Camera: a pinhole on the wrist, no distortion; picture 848 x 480 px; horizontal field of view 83.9 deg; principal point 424.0 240.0 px. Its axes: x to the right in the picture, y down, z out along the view. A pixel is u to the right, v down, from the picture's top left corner.
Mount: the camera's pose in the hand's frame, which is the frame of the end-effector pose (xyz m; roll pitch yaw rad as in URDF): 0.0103 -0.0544 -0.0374 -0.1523 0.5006 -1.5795
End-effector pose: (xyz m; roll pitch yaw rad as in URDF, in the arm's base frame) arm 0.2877 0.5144 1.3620 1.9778 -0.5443 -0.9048
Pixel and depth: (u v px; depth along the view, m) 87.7 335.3 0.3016
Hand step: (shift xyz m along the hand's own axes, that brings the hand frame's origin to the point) 0.1167 -0.0053 0.3192
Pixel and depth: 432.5 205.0 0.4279
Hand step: 0.0420 -0.2668 0.3342
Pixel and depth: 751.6 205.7 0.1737
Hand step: 0.0225 -0.2437 0.0570
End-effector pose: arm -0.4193 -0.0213 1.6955 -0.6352 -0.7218 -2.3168
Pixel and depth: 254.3 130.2 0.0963
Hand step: 0.0026 -0.0713 0.0657
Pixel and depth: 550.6 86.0 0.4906
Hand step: -0.0767 -0.4136 0.3461
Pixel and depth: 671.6 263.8 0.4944
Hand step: 0.1060 -0.5156 0.2634
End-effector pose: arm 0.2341 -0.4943 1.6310 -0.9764 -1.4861 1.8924
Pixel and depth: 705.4 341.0 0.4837
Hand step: 0.1819 -0.5310 0.2298
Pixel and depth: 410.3 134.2 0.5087
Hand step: -0.0274 -0.2908 0.4260
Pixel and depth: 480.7 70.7 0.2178
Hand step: -0.0351 -0.1860 0.1493
